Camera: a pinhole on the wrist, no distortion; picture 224 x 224 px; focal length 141.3 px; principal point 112.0 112.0 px. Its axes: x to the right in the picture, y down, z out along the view. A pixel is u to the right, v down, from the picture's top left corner.
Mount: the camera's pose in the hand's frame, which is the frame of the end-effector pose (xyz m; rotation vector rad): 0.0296 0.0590 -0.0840 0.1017 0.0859 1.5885
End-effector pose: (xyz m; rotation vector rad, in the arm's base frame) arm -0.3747 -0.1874 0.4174 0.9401 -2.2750 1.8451
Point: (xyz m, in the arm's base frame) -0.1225 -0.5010 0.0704
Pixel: 139.4 197.7
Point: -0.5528 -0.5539 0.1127
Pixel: 192.6 83.7
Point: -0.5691 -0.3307 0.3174
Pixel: 190.7 21.0
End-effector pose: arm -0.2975 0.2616 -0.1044 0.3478 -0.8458 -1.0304
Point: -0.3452 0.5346 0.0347
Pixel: outside the picture
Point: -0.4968 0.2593 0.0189
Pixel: 65.8 139.3
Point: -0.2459 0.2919 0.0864
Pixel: 198.3 92.4
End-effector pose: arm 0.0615 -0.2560 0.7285 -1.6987 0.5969 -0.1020
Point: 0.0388 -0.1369 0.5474
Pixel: 185.3 164.1
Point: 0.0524 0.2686 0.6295
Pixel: 111.4 192.9
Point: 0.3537 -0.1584 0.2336
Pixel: 210.9 25.1
